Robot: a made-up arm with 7 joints.
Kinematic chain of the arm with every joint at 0, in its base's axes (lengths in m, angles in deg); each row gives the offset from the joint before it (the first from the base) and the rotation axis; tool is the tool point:
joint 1: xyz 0 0 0.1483 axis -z
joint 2: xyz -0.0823 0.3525 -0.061 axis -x
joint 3: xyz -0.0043 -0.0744 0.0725 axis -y
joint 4: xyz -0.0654 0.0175 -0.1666 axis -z
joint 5: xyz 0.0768 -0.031 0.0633 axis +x
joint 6: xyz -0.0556 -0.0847 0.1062 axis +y
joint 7: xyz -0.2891 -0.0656 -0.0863 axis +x
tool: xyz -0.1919 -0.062 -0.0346
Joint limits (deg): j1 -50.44..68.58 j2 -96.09..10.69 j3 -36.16..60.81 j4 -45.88..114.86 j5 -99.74..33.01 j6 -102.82..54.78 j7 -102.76..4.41
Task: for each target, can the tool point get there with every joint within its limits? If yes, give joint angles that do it. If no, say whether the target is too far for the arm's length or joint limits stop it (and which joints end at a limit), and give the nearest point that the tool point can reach.
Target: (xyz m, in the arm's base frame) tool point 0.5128 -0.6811 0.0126
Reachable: no: joint limits stop it (at a limit: joint 1, joint 3, joint 6) | nearest point 0.4018 -0.3162 0.0306 | short by 0.382 m
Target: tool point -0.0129 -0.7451 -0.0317
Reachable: no: joint limits stop it (at a limit: joint 1, joint 3, joint 5, joint 6) | nearest point -0.0924 -0.5169 -0.0016 | short by 0.244 m
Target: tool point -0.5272 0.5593 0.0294
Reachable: yes | joints 14.55 -53.89 15.59 32.28 0.64 5.90 -64.48
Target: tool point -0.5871 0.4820 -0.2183
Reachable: yes | joints -36.53 -35.02 52.92 50.62 17.81 -17.46 -60.34
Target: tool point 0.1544 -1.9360 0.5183
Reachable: no: too far | nearest point -0.1377 -0.5198 0.2333 | short by 1.474 m
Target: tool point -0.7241 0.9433 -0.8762
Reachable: no: too far | nearest point -0.4547 0.5923 -0.3961 | short by 0.653 m
